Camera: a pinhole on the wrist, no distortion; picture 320 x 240 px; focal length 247.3 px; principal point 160.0 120.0 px. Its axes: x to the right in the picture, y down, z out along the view. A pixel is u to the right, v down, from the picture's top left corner.
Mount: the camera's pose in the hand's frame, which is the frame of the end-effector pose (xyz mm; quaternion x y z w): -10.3 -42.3 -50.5 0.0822 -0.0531 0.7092 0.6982
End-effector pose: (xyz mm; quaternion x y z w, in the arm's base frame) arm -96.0 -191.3 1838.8 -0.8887 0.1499 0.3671 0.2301
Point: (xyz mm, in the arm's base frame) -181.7 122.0 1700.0
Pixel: 110 117
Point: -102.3 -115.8 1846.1
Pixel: 150 149
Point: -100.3 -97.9 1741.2
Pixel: 197 26
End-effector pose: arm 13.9 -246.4 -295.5 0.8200 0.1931 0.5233 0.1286
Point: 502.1 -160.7 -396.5
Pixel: 213 59
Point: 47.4 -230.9 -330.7
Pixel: 264 125
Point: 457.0 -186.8 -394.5
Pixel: 222 66
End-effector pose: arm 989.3 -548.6 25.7 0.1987 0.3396 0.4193 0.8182
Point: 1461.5 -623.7 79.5
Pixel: 85 66
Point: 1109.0 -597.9 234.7
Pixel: 282 187
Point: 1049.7 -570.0 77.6
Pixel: 267 134
